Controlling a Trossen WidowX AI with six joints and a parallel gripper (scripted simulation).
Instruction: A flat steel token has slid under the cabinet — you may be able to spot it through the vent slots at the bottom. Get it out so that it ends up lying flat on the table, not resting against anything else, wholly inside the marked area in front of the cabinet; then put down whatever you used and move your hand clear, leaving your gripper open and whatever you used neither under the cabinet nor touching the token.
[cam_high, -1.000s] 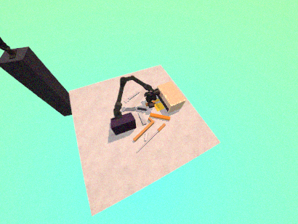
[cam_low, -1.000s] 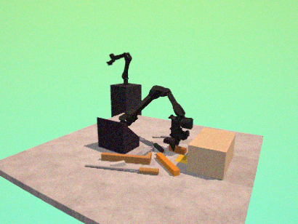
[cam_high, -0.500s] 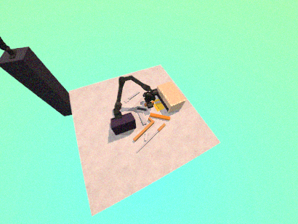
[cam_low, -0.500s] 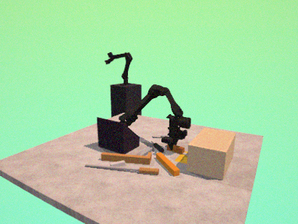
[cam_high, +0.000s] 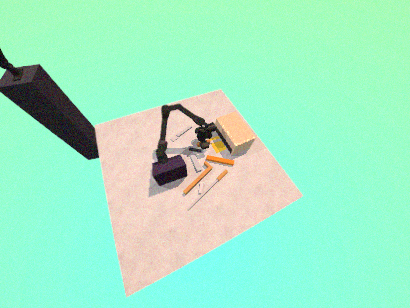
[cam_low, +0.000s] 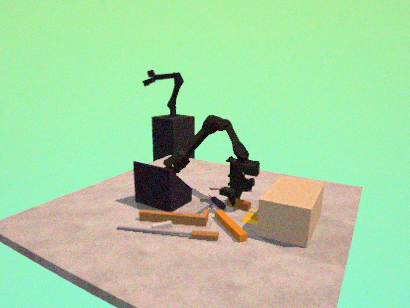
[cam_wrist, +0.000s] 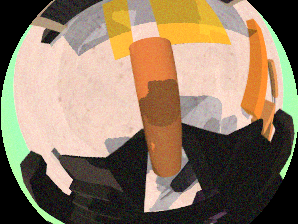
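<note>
My gripper tip is now 100 mm past the dark-handled tool and 30 mm to the left of it. The rest, counted from my gripper tip: orange bar: 190 mm to the right, 100 mm ahead, 10 mm above.
</note>
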